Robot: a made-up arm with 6 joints. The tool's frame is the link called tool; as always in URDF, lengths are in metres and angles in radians. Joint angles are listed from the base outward.
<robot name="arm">
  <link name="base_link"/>
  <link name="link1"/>
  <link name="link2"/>
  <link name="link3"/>
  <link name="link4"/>
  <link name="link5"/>
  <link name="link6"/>
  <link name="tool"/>
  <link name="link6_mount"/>
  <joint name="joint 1" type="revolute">
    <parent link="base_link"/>
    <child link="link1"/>
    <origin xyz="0.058 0.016 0.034" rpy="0 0 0"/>
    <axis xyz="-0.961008 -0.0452 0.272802"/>
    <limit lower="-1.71" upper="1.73"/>
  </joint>
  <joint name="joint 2" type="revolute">
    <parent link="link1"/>
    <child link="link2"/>
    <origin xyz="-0.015 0.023 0.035" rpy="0 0 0"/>
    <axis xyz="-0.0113 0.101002 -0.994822"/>
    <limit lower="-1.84" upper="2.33"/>
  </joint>
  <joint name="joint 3" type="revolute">
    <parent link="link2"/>
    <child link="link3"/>
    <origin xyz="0.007 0.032 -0.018" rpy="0 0 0"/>
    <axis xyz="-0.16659 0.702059 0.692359"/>
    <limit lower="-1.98" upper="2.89"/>
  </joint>
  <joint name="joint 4" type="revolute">
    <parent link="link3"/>
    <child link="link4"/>
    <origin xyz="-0.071 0.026 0.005" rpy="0 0 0"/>
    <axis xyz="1 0 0"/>
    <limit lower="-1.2" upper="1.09"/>
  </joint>
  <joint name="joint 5" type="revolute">
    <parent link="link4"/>
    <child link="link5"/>
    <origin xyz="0.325 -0.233 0.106" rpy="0 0 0"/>
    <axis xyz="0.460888 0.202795 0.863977"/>
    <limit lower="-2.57" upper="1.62"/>
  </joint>
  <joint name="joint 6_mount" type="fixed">
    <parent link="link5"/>
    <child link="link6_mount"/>
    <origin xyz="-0.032 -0.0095 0.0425" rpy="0 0 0"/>
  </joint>
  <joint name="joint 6" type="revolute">
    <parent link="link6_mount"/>
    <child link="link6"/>
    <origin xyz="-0.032 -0.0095 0.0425" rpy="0 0 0"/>
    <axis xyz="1 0 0"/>
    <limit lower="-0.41" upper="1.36"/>
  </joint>
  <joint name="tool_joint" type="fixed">
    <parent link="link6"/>
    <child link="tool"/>
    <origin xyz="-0.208 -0.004 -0.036" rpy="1.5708 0 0"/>
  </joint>
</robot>
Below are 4 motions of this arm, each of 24 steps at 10 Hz.
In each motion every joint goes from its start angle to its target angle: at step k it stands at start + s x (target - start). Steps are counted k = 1, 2, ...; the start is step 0. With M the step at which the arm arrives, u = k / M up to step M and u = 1 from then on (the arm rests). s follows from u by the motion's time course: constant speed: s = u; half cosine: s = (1 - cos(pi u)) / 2; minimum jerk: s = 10 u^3 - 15 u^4 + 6 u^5.
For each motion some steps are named. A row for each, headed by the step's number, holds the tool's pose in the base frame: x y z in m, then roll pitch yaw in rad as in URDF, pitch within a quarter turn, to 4 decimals.
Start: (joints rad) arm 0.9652 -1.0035 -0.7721 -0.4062 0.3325 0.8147
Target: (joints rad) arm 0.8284 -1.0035 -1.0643 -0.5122 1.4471 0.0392
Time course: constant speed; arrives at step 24
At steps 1, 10, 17, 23, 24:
1: 0.0388 0.0088 0.3660 1.6618 0.2465 1.0766
10: 0.0987 -0.0456 0.4378 1.6212 0.3749 1.2885
17: 0.1523 -0.0818 0.4743 1.6056 0.4314 1.4902
23: 0.1995 -0.1062 0.4914 1.5949 0.4454 1.6793
24: 0.2072 -0.1096 0.4930 1.5927 0.4446 1.7116

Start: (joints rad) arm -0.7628 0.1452 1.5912 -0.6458 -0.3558 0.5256
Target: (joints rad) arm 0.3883 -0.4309 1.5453 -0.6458 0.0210 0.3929
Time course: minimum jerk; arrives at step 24
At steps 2, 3, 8, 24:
2: 0.2222 0.0310 0.2046 2.0481 0.2025 1.0222
3: 0.2224 0.0339 0.2055 2.0381 0.2115 1.0307
8: 0.2224 0.0899 0.2158 1.8836 0.3904 1.1784
24: 0.1498 0.3310 0.0808 2.2546 1.2910 2.3701

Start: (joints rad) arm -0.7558 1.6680 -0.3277 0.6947 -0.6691 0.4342
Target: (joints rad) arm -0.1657 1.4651 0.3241 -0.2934 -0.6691 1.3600
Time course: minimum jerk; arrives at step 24
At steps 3, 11, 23, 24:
3: -0.0208 0.0167 0.0994 1.7278 0.3484 -2.7648
11: 0.0087 -0.0368 0.1208 1.9241 0.2776 -2.3666
23: 0.1129 -0.0502 0.1486 2.1305 0.0605 -1.7103
24: 0.1130 -0.0501 0.1486 2.1306 0.0602 -1.7094

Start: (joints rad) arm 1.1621 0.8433 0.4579 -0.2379 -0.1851 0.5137
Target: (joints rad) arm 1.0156 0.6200 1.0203 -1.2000 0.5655 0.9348
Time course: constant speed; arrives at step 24
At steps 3, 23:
3: 0.0721 0.1828 0.2190 0.6991 -0.1320 -0.3252
23: 0.2827 0.3799 0.1108 0.1176 0.8346 -0.9038

